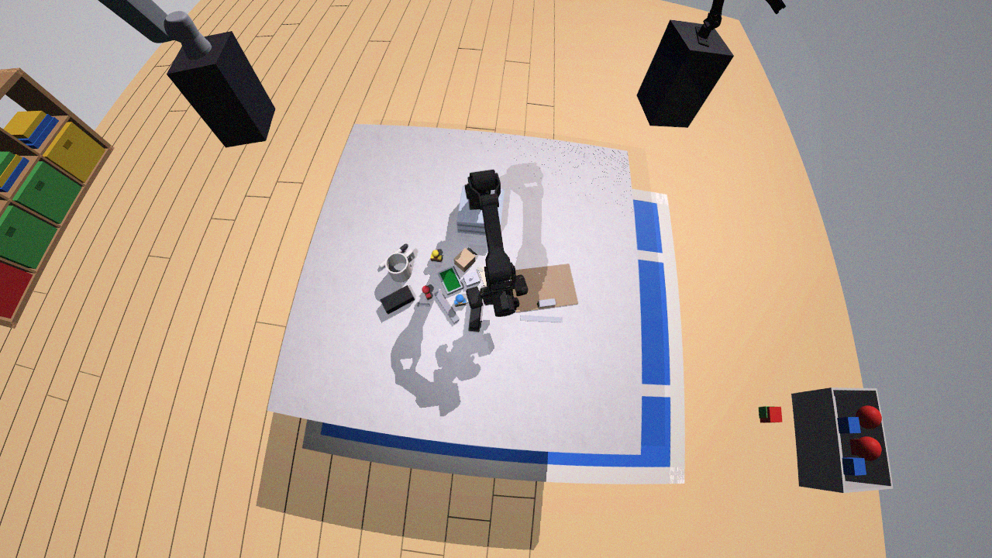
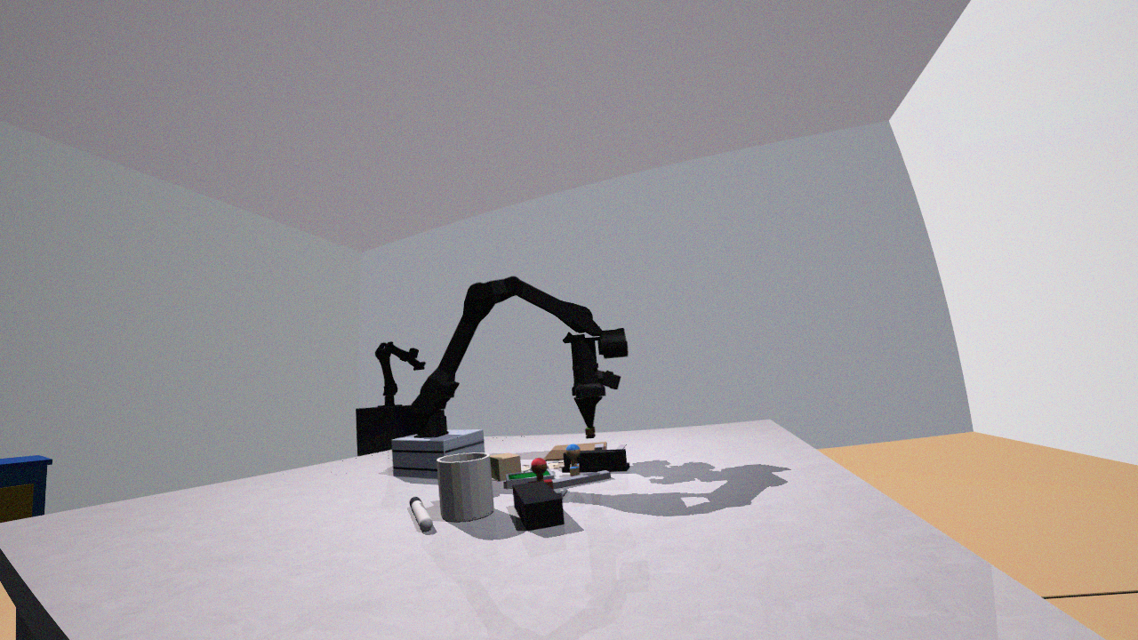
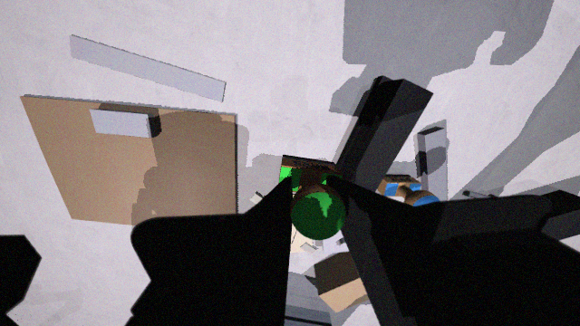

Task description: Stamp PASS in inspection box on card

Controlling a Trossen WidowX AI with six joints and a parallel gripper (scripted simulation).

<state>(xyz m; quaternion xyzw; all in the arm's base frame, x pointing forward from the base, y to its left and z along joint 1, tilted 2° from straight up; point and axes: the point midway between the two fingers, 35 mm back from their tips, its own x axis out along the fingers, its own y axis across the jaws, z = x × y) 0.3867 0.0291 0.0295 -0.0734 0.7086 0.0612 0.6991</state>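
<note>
Now: the green ink pad 11 cm behind my gripper tip, 15 cm to the right of it and 8 cm below it. Round my gripper tip: blue-knobbed stamp 3 cm behind, 12 cm to the right, 6 cm below; green-knobbed stamp right at my gripper tip; long black bar 1 cm ahead, 7 cm to the right, 7 cm below.
</note>
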